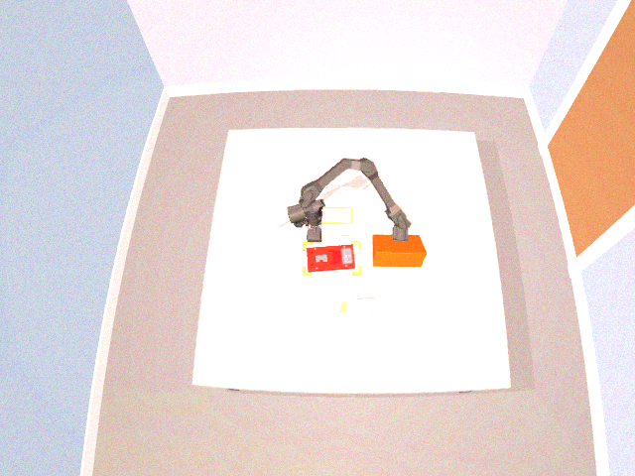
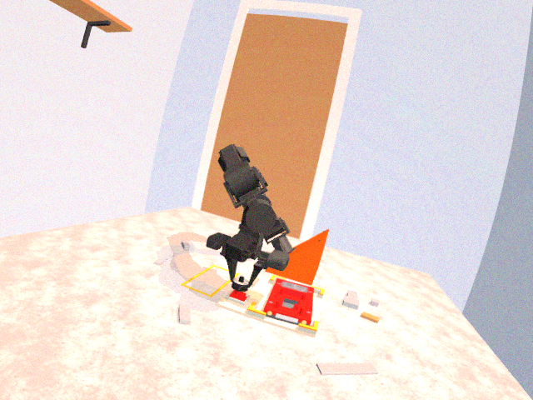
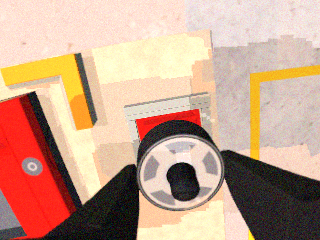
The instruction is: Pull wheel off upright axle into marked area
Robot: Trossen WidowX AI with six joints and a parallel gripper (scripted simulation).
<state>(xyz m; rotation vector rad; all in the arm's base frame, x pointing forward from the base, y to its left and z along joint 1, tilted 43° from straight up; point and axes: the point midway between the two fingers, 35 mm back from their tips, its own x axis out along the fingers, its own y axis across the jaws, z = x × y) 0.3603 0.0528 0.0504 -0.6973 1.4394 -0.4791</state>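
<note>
My gripper tip is now right at the wheel. Round my gripper tip: black axle (10 mm below).
</note>
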